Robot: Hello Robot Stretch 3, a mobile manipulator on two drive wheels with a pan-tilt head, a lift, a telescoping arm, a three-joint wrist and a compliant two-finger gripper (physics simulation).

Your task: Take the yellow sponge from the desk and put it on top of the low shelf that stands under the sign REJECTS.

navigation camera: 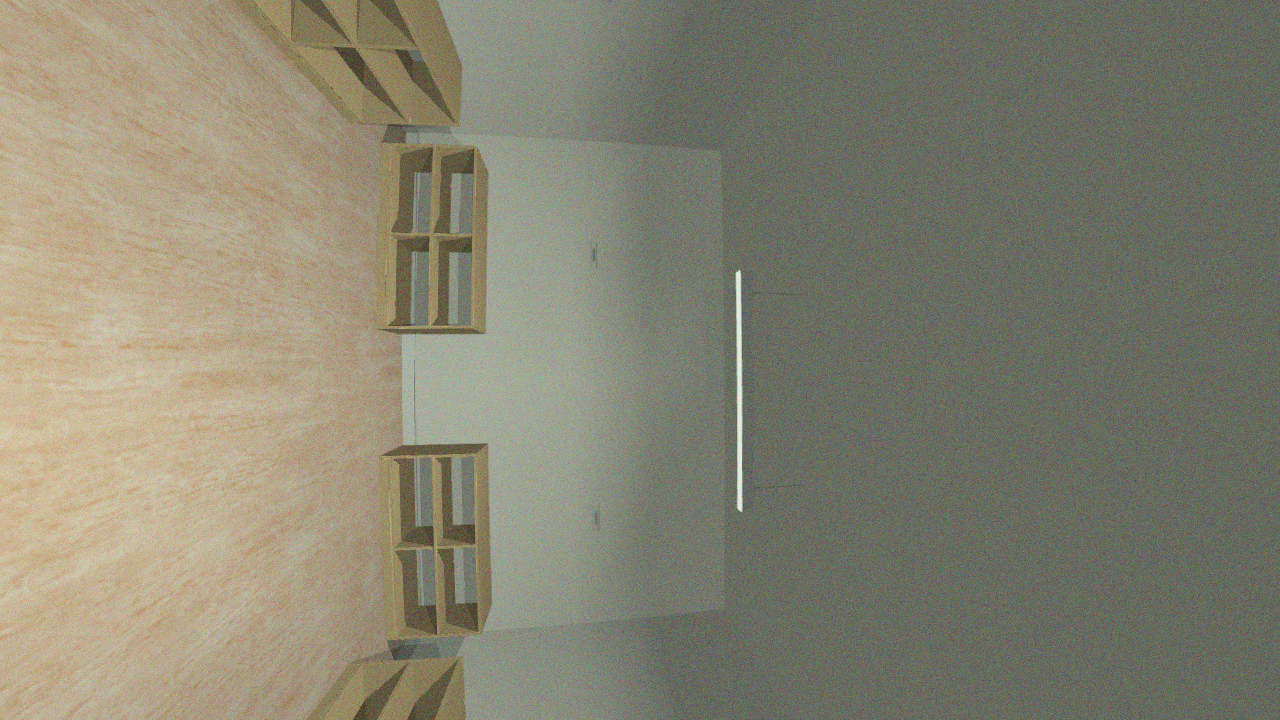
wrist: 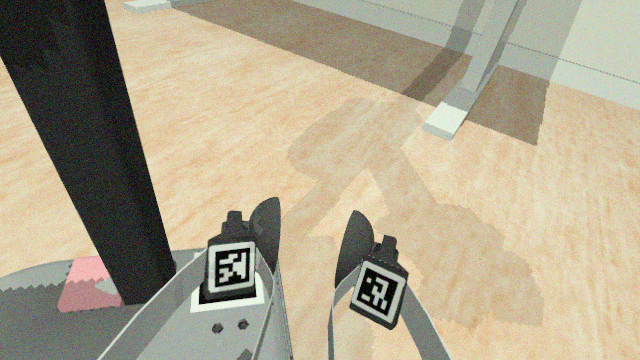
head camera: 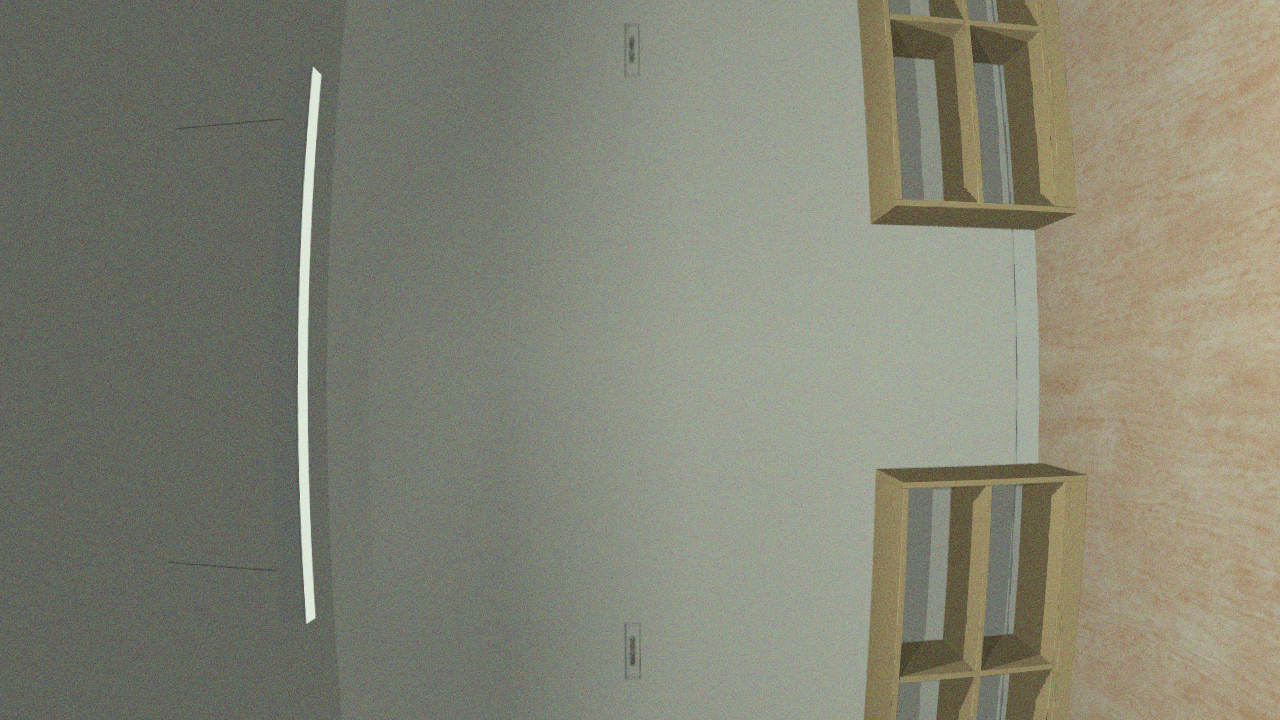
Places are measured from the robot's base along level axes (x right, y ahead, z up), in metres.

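Pixels of known places: gripper, fingertip midpoint: point(wrist: 311, 230).
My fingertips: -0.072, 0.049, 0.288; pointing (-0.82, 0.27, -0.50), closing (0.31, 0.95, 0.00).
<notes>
Behind a point stands the place of what it marks, as x, y, z.
The yellow sponge does not show in these views. Two low wooden shelves stand against the far wall in the sideways head and navigation views: one shelf point(head camera: 881, 134) {1.570, -2.637, 0.610} point(navigation camera: 484, 555) {1.235, -3.005, 0.610} and another shelf point(head camera: 886, 573) {2.521, -1.651, 0.610} point(navigation camera: 478, 268) {2.568, -1.538, 0.610}. Above them on the wall are two small signs, one sign point(head camera: 631, 50) {1.496, -3.058, 1.402} point(navigation camera: 597, 516) {1.502, -3.050, 1.412} and another sign point(head camera: 631, 651) {2.911, -1.612, 1.405} point(navigation camera: 594, 255) {2.909, -1.615, 1.404}; their lettering is too small to read. My gripper point(wrist: 311, 230) {-0.072, 0.049, 0.287} is open in the wrist view, with bare floor showing between the fingertips. It is far from the shelves.
In the wrist view a grey leg point(wrist: 487, 55) {-0.788, 0.743, 0.141} with a flat white foot point(wrist: 445, 119) stands on the wooden floor near the wall. My dark mast point(wrist: 85, 140) {-0.116, -0.064, 0.320} is at the left. More shelf parts show at the top point(navigation camera: 438, 62) {2.481, -0.344, 0.610} and bottom point(navigation camera: 454, 689) {0.422, -2.697, 0.610} of the navigation view.
</notes>
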